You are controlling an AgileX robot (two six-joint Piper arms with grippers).
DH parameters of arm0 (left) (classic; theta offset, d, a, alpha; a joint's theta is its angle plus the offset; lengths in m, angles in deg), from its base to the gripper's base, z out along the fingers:
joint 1: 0 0.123 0 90
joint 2: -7.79 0 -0.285 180
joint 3: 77.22 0 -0.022 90
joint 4: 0 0.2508 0 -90
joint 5: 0 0 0.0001 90
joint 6: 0 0.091 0 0
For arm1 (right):
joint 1: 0 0.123 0 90
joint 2: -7.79 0 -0.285 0
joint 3: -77.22 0 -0.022 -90
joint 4: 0 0.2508 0 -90
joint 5: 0 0 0.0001 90
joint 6: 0 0.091 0 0
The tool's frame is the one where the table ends.
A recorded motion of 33 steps. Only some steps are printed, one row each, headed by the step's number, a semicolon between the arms.
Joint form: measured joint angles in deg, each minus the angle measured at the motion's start. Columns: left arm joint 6, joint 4, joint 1, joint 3, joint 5, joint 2; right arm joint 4, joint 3, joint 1, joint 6, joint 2, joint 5.
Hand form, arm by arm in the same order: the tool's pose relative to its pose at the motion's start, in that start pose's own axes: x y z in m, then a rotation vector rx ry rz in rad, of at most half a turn. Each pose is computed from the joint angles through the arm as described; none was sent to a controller.
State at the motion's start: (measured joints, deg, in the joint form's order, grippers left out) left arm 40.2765 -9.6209 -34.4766 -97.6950 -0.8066 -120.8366; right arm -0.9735 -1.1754 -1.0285 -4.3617 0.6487 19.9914
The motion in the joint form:
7: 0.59 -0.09 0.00 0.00 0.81 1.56; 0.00 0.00 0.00 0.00 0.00 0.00
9: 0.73 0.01 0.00 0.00 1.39 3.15; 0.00 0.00 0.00 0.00 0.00 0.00
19: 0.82 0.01 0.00 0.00 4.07 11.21; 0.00 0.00 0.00 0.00 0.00 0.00
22: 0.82 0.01 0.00 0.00 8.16 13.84; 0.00 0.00 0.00 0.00 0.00 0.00
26: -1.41 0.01 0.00 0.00 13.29 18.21; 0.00 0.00 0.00 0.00 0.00 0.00
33: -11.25 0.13 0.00 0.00 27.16 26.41; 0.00 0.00 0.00 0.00 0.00 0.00
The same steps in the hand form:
7: -0.0094 0.0053 -0.0079 -0.0048 -0.0126 0.0087; 0.0000 0.0000 0.0000 0.0000 0.0000 0.0000
9: -0.0190 0.0109 -0.0162 -0.0125 -0.0287 0.0129; 0.0000 0.0000 0.0000 0.0000 0.0000 0.0000
19: -0.0649 0.0374 -0.0627 -0.0547 -0.1137 0.0152; 0.0000 0.0000 0.0000 0.0000 0.0000 0.0000
22: -0.0748 0.0420 -0.0787 -0.0319 -0.0988 0.0168; 0.0000 0.0000 0.0000 0.0000 0.0000 0.0000
26: -0.0917 0.0506 -0.1070 -0.0114 -0.0963 -0.0190; 0.0000 0.0000 0.0000 0.0000 0.0000 0.0000
33: -0.1129 0.0593 -0.1636 0.0715 -0.0260 -0.1773; 0.0000 0.0000 0.0000 0.0000 0.0000 0.0000

